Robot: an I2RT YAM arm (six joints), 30 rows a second.
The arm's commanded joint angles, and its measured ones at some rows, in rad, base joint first. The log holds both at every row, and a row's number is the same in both.
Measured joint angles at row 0:
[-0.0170 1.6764 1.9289 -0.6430 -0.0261 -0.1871]
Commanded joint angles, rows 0 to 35:
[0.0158 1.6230 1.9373 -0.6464 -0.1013 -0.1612]
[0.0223 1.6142 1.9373 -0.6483 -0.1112 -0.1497]
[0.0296 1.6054 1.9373 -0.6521 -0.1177 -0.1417]
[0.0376 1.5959 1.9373 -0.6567 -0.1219 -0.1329]
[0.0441 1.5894 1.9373 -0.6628 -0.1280 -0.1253]
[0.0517 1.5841 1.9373 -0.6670 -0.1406 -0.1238]
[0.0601 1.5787 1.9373 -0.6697 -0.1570 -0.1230]
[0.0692 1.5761 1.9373 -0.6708 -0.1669 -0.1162]
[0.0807 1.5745 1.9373 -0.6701 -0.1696 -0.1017]
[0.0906 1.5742 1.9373 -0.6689 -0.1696 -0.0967]
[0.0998 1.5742 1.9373 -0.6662 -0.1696 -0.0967]
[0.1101 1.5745 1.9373 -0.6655 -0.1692 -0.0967]
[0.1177 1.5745 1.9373 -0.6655 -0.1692 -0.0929]
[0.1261 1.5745 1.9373 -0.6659 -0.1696 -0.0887]
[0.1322 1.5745 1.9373 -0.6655 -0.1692 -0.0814]
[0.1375 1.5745 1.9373 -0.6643 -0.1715 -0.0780]
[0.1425 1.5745 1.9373 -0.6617 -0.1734 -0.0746]
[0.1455 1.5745 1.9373 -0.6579 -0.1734 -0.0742]
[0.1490 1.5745 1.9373 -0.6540 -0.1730 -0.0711]
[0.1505 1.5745 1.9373 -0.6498 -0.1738 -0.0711]
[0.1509 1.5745 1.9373 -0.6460 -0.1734 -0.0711]
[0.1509 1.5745 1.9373 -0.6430 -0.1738 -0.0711]
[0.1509 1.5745 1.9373 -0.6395 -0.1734 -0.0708]
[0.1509 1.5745 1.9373 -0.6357 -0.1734 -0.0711]
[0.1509 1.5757 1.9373 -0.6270 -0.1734 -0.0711]
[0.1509 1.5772 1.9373 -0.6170 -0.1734 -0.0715]
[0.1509 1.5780 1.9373 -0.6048 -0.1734 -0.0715]
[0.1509 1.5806 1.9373 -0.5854 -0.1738 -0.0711]
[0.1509 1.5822 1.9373 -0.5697 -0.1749 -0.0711]
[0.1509 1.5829 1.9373 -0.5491 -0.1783 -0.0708]
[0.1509 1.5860 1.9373 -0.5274 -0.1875 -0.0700]
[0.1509 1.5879 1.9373 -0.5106 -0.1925 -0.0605]
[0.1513 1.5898 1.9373 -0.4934 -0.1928 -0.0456]
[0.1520 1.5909 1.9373 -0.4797 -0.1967 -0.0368]
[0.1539 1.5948 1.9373 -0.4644 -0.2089 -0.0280]
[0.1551 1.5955 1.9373 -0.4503 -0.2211 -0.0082]
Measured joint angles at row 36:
[0.1421 1.5890 1.9289 -0.4763 -0.1810 -0.0612]
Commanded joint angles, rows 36 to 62:
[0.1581 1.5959 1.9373 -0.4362 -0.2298 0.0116]
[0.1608 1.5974 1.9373 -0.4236 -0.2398 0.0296]
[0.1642 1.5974 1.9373 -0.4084 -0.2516 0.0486]
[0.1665 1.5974 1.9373 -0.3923 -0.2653 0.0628]
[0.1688 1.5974 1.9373 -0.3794 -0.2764 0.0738]
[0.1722 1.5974 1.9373 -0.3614 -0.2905 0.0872]
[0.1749 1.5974 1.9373 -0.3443 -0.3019 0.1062]
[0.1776 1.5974 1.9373 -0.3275 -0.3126 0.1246]
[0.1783 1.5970 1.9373 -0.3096 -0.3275 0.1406]
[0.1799 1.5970 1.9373 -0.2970 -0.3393 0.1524]
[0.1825 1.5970 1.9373 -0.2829 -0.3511 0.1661]
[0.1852 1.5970 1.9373 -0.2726 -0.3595 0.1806]
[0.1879 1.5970 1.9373 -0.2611 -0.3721 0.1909]
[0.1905 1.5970 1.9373 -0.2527 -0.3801 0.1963]
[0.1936 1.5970 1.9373 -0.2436 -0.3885 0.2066]
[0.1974 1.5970 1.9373 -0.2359 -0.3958 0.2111]
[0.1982 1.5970 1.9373 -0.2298 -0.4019 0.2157]
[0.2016 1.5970 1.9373 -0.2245 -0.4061 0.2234]
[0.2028 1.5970 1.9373 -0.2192 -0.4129 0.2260]
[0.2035 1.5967 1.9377 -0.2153 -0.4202 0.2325]
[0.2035 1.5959 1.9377 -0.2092 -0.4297 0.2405]
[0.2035 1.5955 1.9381 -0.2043 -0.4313 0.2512]
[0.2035 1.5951 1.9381 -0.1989 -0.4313 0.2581]
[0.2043 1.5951 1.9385 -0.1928 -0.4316 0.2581]
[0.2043 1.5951 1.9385 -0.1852 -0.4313 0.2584]
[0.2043 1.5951 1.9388 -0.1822 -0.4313 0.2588]
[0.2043 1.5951 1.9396 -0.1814 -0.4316 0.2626]
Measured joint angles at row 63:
[0.1940 1.5986 1.9289 -0.1959 -0.4129 0.2295]
